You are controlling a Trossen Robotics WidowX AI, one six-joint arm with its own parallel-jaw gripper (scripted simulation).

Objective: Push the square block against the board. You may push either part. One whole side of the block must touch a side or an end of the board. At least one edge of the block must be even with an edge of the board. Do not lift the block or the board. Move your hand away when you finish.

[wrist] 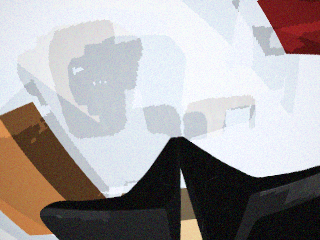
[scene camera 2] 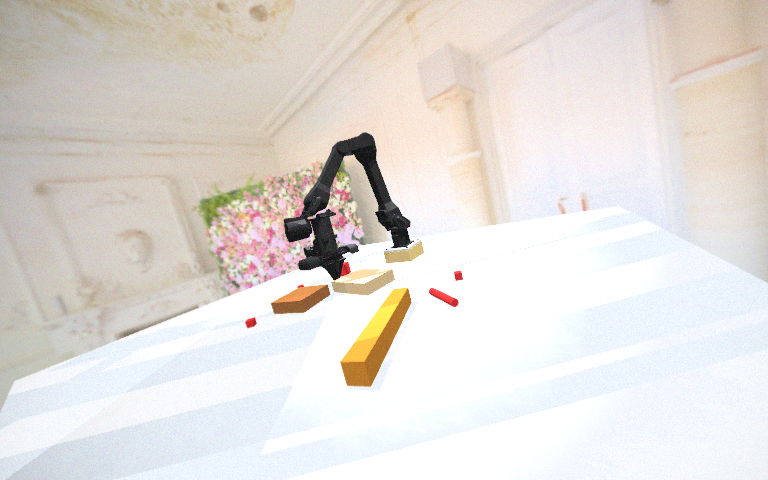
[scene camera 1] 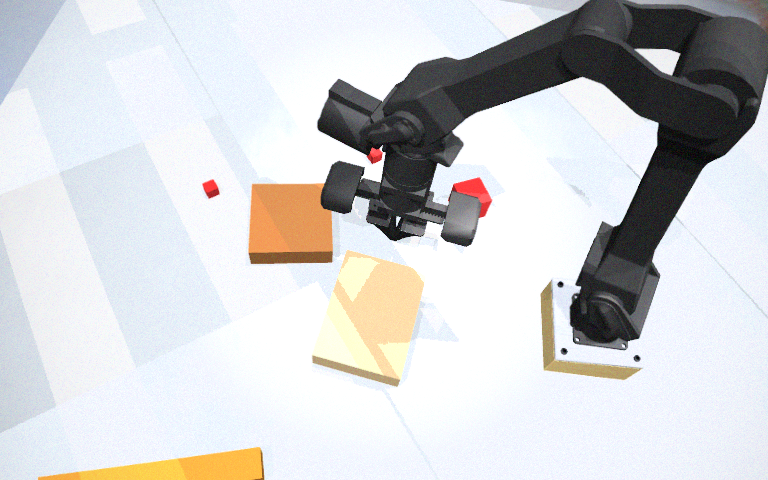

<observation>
My gripper shows in the wrist view [176, 143], in scene camera 2 and in scene camera 1. The same spot on my gripper: [scene camera 2: 333, 266] is [scene camera 1: 382, 228].
</observation>
